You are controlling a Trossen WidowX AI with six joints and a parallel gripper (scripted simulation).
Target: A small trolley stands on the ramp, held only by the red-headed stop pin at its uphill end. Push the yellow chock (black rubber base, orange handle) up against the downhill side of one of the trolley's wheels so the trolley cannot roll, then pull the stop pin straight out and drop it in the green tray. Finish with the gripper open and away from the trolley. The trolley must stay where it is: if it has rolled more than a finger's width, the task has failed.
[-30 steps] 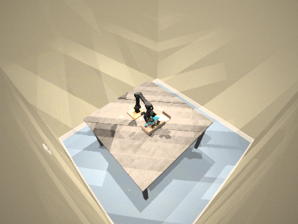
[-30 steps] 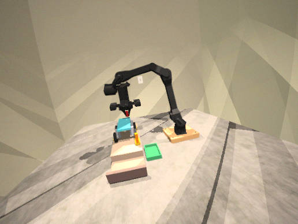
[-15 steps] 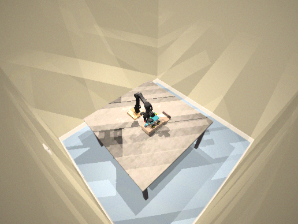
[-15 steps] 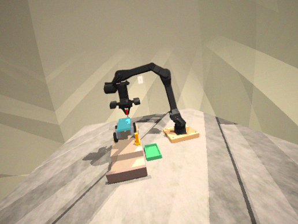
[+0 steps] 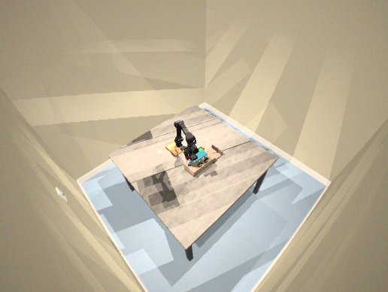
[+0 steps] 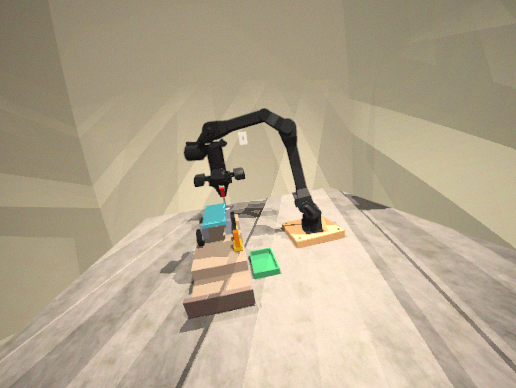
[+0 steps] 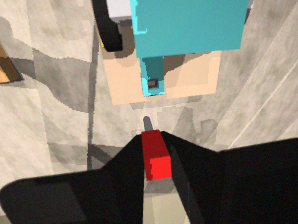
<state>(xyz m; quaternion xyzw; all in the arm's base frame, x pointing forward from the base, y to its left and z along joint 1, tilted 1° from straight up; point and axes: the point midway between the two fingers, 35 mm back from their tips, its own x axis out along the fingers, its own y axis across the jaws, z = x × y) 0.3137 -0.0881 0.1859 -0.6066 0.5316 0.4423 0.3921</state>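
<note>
Right now my gripper tip is 23 cm to the right of the green tray, 18 cm above it and 12 cm past it. From my gripper tip the other things lie so: tan ramp (14 cm to the left, 13 cm below, 1 cm ahead); then red-headed stop pin (right at my gripper tip); then trolley (13 cm to the left, 6 cm below, 1 cm ahead).
</note>
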